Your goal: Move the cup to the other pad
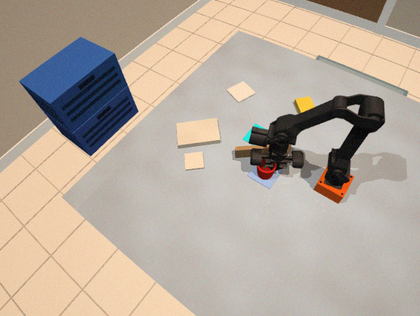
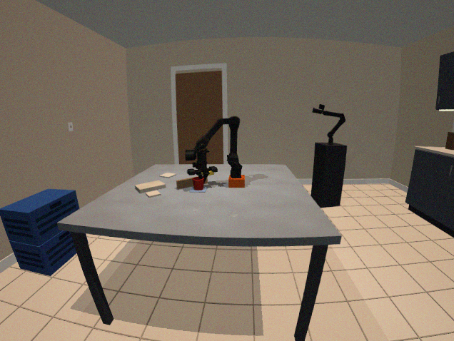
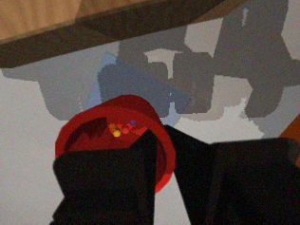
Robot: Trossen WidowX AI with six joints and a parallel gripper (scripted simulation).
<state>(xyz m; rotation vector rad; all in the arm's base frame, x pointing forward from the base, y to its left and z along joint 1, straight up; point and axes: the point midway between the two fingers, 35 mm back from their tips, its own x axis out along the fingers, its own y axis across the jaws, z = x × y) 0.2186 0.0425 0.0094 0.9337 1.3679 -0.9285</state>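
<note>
Now: gripper tip 4 cm above the pale blue pad, 3 cm short of it and 1 cm to the right of it. The rest, counted from my gripper tip: wooden bar 7 cm to the right, 7 cm ahead, 2 cm below; then red cup 3 cm ahead, 1 cm to the left; then cyan pad 15 cm to the right, 12 cm ahead, 4 cm below.
</note>
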